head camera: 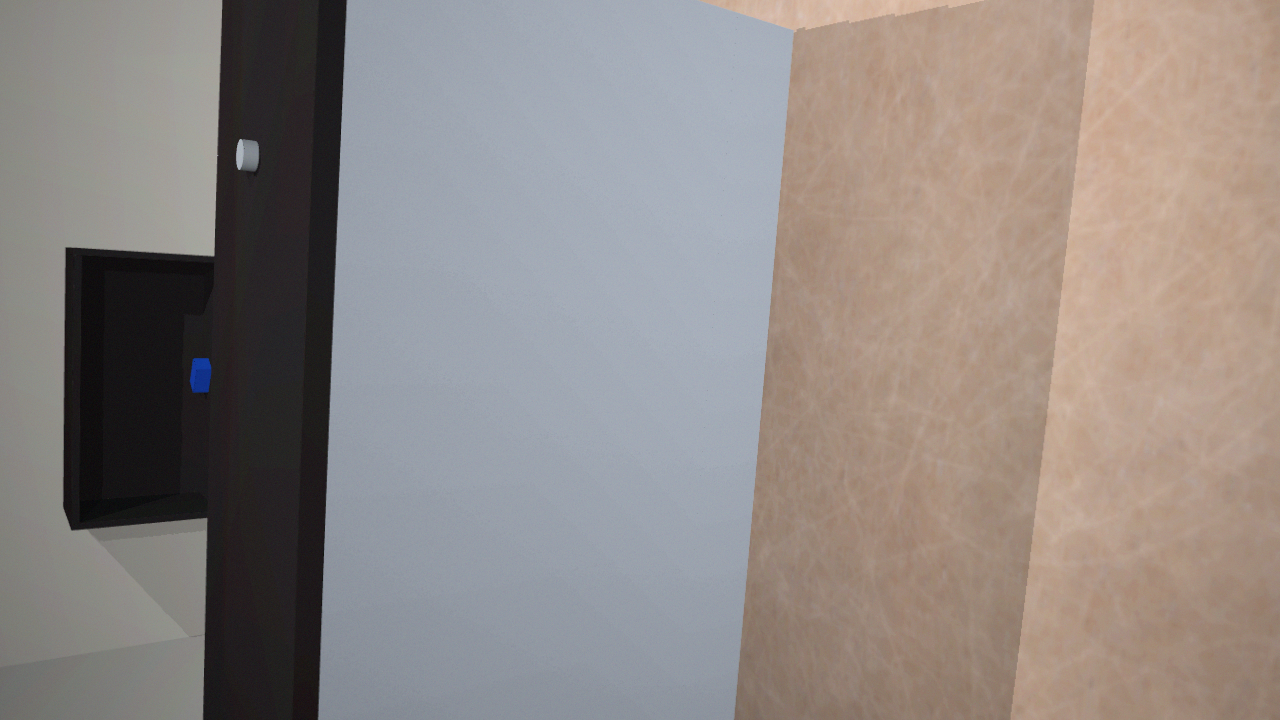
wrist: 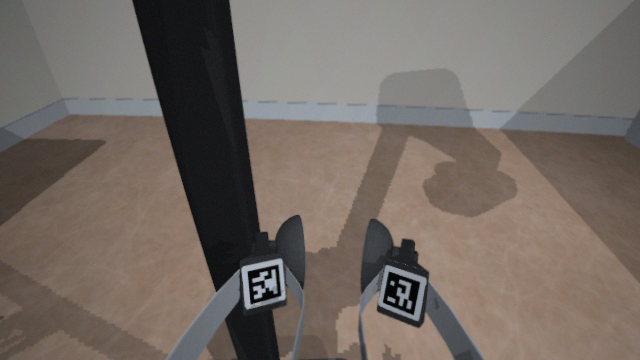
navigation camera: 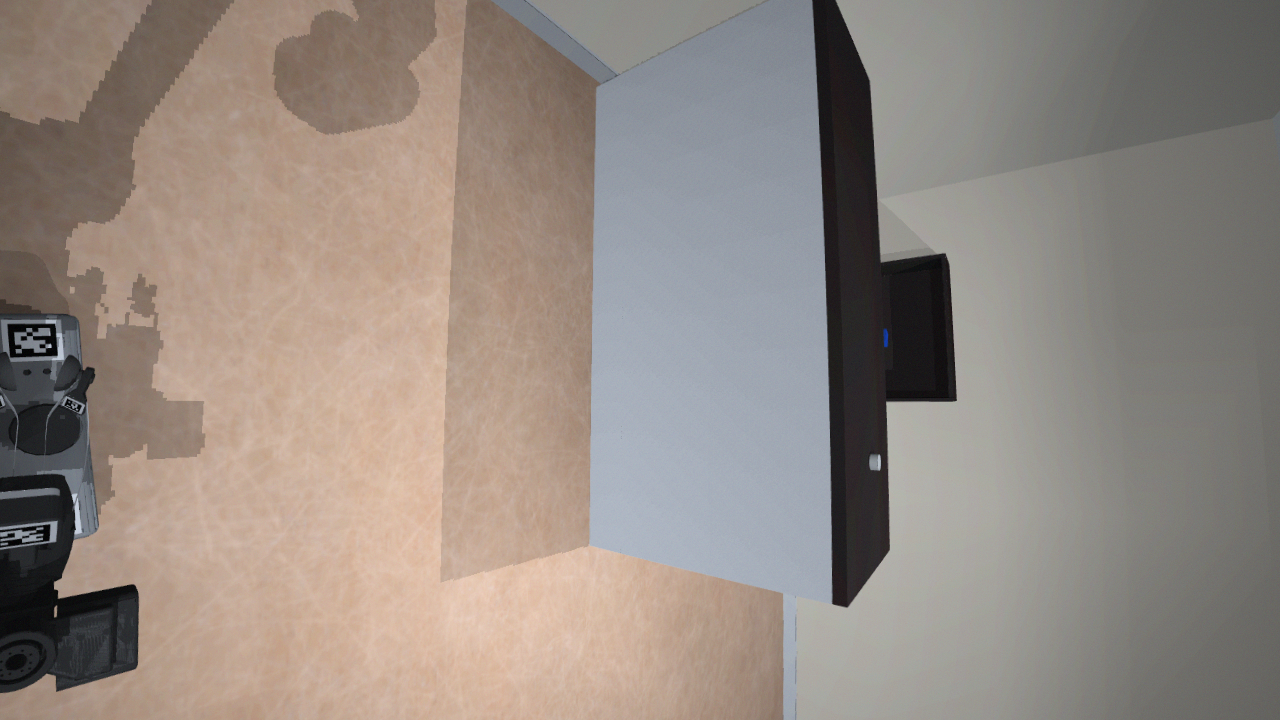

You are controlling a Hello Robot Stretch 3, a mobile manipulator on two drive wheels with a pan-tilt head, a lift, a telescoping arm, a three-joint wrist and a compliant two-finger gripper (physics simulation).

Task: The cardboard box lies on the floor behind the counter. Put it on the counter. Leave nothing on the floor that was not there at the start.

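Where they show: gripper, fingertip midpoint: [wrist: 334,242] [navigation camera: 38,355]; robot's base at its link origin: [navigation camera: 44,425].
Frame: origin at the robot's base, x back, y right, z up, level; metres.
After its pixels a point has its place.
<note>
The counter [head camera: 554,358] {x -1.355, y 0.013, z 0.496 m} [navigation camera: 707,313] {x -1.376, y -0.155, z 0.499 m} has a pale grey front and a dark top; the head and navigation views show it turned on its side. The cardboard box does not show in these views, and the floor behind the counter is hidden by it. My gripper [navigation camera: 37,371] {x -0.006, y -0.092, z 0.464 m} [wrist: 334,242] {x -0.006, y -0.092, z 0.464 m} is open, with a gap between its two fingertips and no object in it. It is above the floor on the near side of the counter, well apart from the counter front.
A small white cylinder [head camera: 247,155] {x -1.600, y 0.344, z 0.928 m} [navigation camera: 875,462] {x -1.600, y 0.344, z 0.928 m} stands on the counter top. A black open-fronted shelf box [head camera: 73,385] {x -3.014, y -0.049, z 1.058 m} [navigation camera: 950,331] {x -3.053, y -0.037, z 1.060 m} is at the wall beyond, with a blue block [head camera: 200,375] {x -3.131, y -0.025, z 0.706 m} [navigation camera: 885,338] {x -3.133, y -0.021, z 0.719 m}. My dark mast [wrist: 200,125] {x 0.066, y -0.116, z 0.529 m} stands left of the fingers in the wrist view.
</note>
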